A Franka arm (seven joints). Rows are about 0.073 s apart.
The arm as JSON. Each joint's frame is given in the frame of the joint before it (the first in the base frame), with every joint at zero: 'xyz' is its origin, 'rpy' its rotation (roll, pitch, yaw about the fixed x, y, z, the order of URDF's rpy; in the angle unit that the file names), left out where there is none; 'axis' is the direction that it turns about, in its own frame. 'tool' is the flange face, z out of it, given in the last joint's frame.
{
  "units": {
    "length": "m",
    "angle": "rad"
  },
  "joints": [
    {
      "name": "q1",
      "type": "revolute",
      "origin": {
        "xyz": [
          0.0,
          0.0,
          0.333
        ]
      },
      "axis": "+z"
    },
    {
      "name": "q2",
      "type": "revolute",
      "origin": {
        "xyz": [
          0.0,
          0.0,
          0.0
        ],
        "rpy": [
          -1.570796,
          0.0,
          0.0
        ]
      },
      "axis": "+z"
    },
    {
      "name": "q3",
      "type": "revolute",
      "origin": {
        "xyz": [
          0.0,
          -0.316,
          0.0
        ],
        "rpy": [
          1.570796,
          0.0,
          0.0
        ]
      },
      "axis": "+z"
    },
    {
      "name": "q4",
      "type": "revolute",
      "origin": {
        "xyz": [
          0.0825,
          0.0,
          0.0
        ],
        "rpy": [
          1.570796,
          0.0,
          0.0
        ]
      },
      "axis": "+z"
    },
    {
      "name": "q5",
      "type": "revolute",
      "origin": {
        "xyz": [
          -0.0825,
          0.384,
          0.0
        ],
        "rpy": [
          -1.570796,
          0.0,
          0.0
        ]
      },
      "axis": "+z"
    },
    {
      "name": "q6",
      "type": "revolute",
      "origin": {
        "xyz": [
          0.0,
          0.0,
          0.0
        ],
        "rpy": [
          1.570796,
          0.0,
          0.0
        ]
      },
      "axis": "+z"
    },
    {
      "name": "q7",
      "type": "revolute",
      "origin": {
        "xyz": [
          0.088,
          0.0,
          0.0
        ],
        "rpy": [
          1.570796,
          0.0,
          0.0
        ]
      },
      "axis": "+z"
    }
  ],
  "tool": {
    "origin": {
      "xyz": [
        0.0,
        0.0,
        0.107
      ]
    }
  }
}
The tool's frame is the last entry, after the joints.
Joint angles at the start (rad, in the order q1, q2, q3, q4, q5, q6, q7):
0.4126, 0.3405, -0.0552, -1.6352, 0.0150, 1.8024, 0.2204
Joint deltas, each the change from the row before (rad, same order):
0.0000, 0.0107, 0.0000, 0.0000, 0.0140, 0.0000, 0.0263
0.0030, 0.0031, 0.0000, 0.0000, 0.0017, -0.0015, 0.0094
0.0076, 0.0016, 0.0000, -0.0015, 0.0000, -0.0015, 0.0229
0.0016, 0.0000, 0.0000, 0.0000, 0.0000, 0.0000, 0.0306
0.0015, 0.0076, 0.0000, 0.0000, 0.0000, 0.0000, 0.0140
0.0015, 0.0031, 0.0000, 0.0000, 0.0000, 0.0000, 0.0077
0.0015, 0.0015, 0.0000, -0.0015, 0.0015, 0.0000, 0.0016
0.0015, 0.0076, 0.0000, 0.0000, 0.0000, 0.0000, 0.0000
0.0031, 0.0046, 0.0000, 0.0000, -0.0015, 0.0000, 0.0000
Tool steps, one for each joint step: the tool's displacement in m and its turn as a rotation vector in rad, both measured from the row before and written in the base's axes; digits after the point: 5 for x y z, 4 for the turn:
0.00029, 0.00141, -0.00681, 0.0034, 0.0127, -0.0315
-0.00072, 0.00194, -0.00207, -0.0020, 0.0043, -0.0069
-0.00212, 0.00437, -0.00179, -0.0058, 0.0029, -0.0149
-0.00038, 0.00095, 0.00000, -0.0056, -0.0018, -0.0284
0.00007, 0.00108, -0.00484, -0.0057, 0.0061, -0.0122
-0.00019, 0.00096, -0.00198, -0.0027, 0.0023, -0.0060
-0.00061, 0.00091, -0.00163, -0.0002, 0.0031, -0.0007
0.00001, 0.00106, -0.00484, -0.0032, 0.0069, 0.0015
-0.00050, 0.00181, -0.00293, -0.0032, 0.0037, 0.0037

